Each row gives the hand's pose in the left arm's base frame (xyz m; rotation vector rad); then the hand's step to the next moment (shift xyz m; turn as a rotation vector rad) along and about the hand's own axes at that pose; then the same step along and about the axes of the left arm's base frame.
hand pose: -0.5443 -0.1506 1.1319 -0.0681 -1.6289 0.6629
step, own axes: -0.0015 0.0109 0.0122 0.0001 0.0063 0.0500
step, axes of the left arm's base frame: -0.0146 0.0038 -0.0065 -0.0484 -0.0135 -0.0037
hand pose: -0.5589 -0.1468 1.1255 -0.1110 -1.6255 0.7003
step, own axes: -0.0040 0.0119 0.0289 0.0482 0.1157 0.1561
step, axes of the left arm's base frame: -0.0298 -0.0030 -0.0098 -0.1910 0.0571 -0.0177
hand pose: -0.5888 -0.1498 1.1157 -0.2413 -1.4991 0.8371
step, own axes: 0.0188 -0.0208 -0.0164 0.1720 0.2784 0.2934
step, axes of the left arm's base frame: 0.0196 0.0026 0.0257 -0.3910 0.2006 -0.0081
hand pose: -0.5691 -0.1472 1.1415 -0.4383 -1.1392 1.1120
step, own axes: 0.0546 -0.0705 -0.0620 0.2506 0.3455 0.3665
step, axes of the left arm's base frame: 0.0878 0.0316 0.0556 -0.4874 0.2807 0.0092
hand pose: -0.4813 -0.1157 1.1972 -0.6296 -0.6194 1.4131
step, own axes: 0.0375 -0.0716 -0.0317 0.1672 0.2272 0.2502
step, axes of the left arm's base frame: 0.0746 0.0324 0.0304 -0.3270 0.1873 0.0125
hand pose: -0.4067 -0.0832 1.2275 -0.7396 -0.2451 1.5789
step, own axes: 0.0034 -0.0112 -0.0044 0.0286 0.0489 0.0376
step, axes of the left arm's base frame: 0.0117 0.0039 0.0018 -0.0610 0.0290 -0.0075
